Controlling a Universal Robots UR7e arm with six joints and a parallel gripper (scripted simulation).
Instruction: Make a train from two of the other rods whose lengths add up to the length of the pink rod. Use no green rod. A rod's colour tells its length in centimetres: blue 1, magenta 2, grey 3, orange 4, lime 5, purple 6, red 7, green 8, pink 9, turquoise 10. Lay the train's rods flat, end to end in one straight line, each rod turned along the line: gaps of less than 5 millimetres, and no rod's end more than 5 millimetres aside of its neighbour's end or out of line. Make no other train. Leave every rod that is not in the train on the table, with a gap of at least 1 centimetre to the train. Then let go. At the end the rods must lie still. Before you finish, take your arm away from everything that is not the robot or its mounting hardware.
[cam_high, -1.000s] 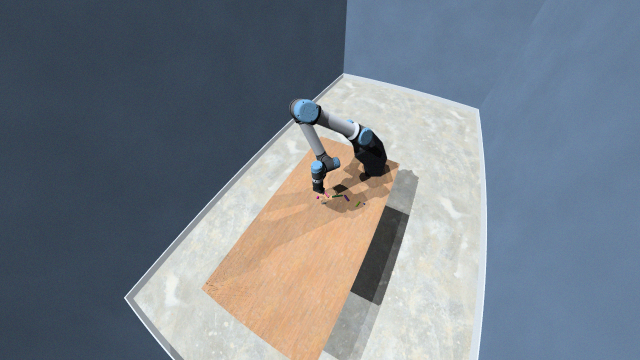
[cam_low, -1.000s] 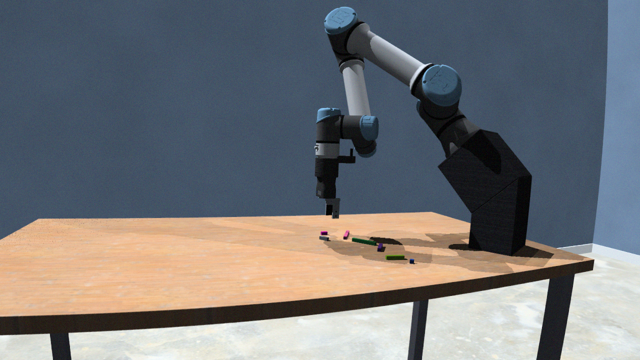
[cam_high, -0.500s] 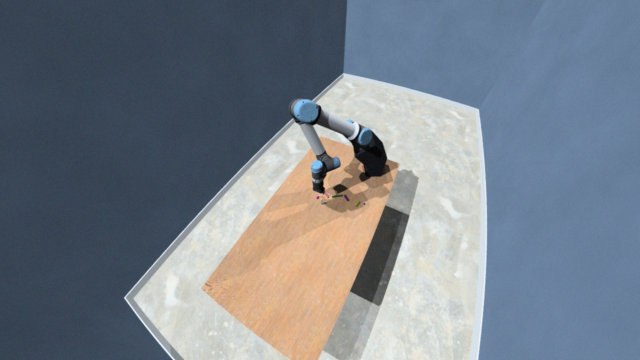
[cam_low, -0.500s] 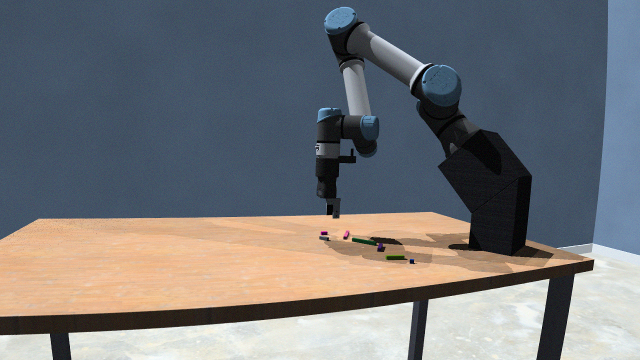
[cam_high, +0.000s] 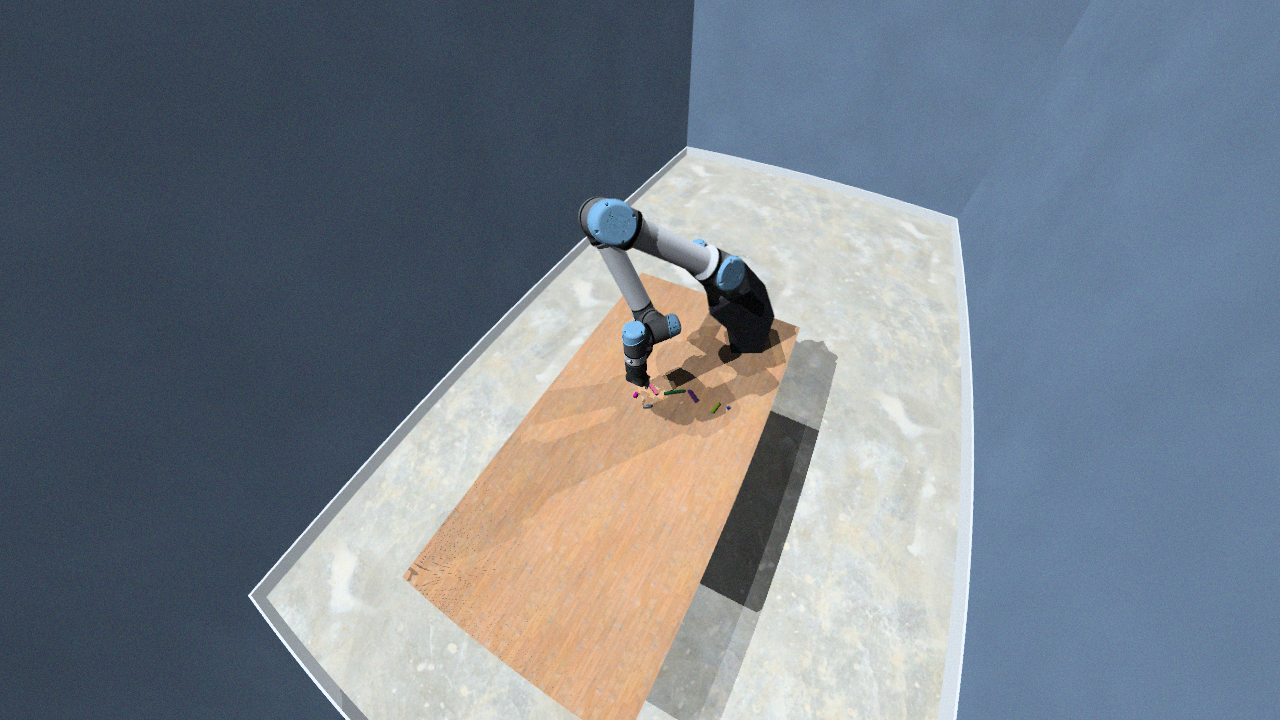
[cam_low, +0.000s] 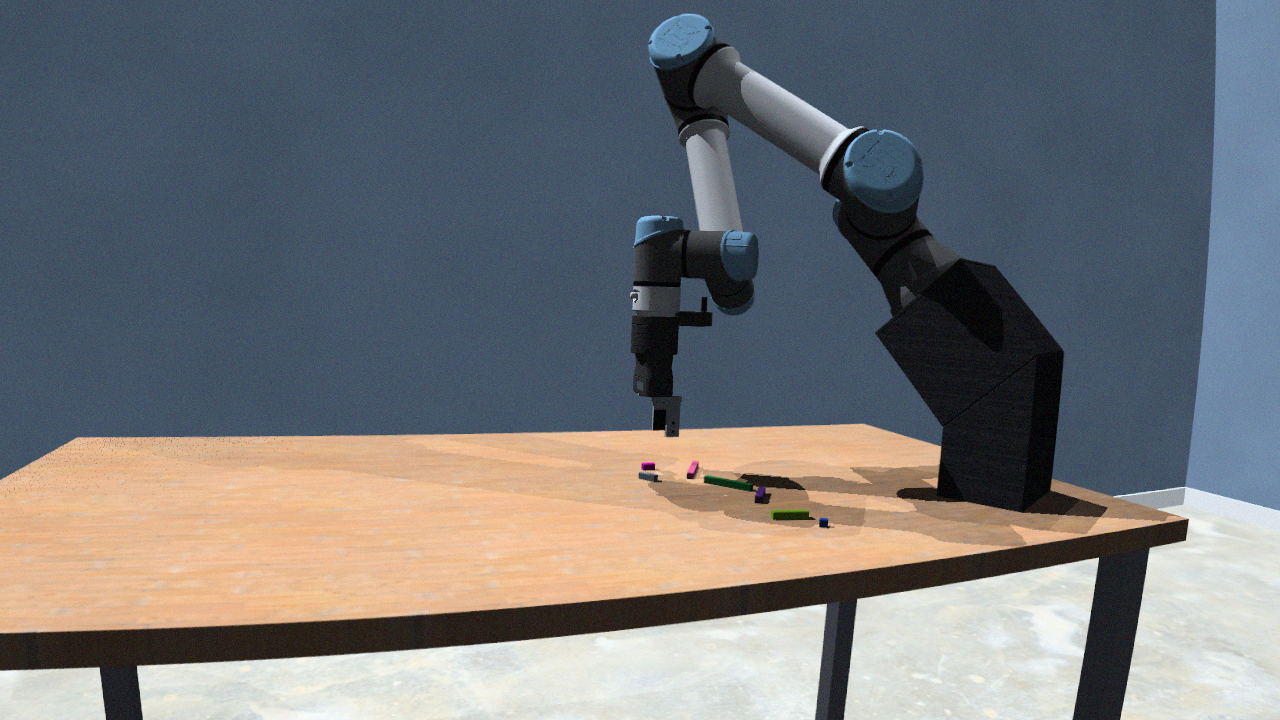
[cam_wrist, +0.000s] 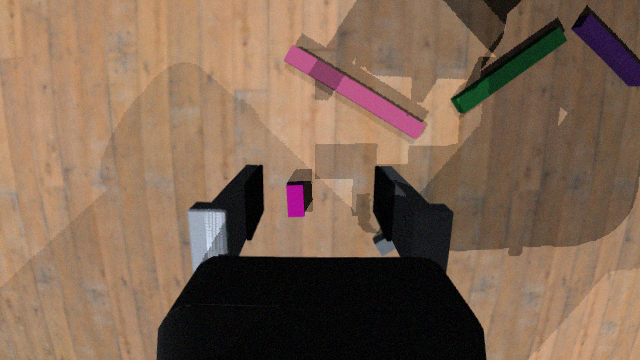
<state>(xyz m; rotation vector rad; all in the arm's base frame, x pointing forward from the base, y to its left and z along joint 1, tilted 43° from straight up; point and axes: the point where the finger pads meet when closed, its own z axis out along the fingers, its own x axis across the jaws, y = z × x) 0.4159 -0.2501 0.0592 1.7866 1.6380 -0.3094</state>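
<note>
Right now the grey rod is 70 mm below my hand, 50 mm ahead of it and 40 mm to the left of it. Round my hand: magenta rod: 70 mm below, 20 mm to the right, 20 mm ahead; then green rod: 130 mm to the left, 70 mm below, 40 mm behind; then pink rod: 70 mm below, 40 mm behind, 30 mm to the left.
</note>
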